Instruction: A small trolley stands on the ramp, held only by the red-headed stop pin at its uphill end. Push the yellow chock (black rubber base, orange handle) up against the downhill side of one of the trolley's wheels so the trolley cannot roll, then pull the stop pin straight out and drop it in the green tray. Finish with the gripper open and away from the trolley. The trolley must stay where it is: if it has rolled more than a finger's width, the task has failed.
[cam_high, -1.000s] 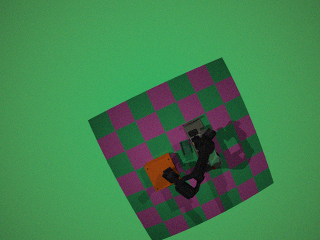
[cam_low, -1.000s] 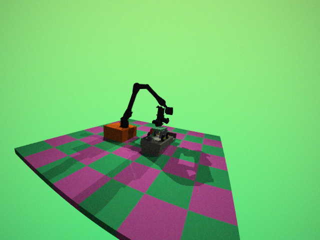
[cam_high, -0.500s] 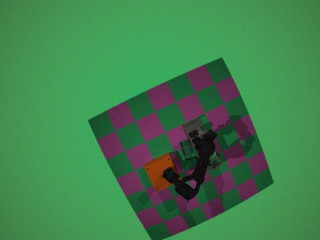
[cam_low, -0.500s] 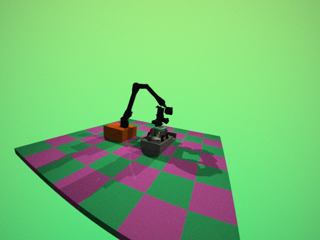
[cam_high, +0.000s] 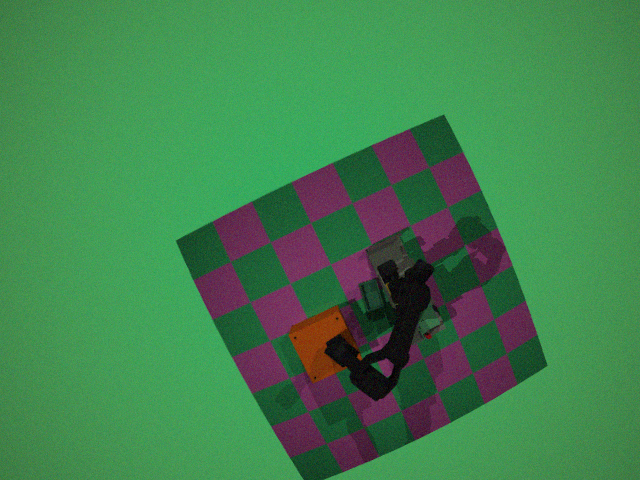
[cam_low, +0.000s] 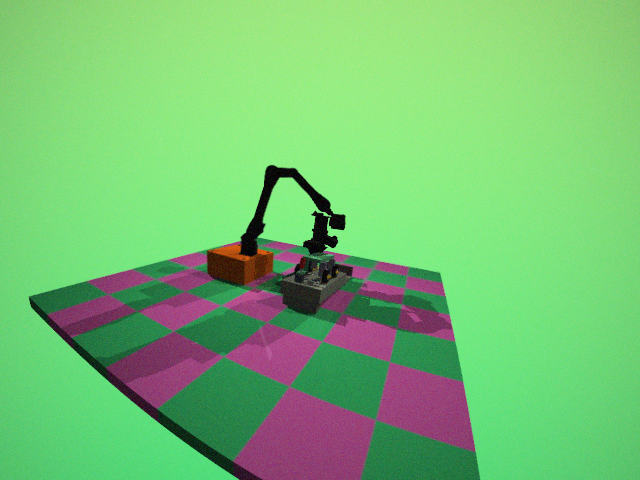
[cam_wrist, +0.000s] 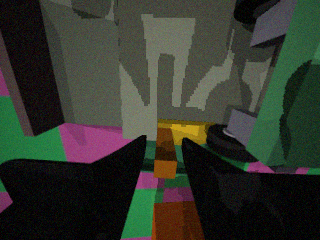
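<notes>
Right now my gripper tip is 2 cm to the left of the yellow chock and 1 cm above it. Round my gripper tip: grey ramp (12 cm to the right, 4 cm below, 4 cm ahead); green tray (10 cm below, 8 cm behind, 1 cm to the right); trolley (12 cm to the right, 4 cm ahead, 2 cm above).
</notes>
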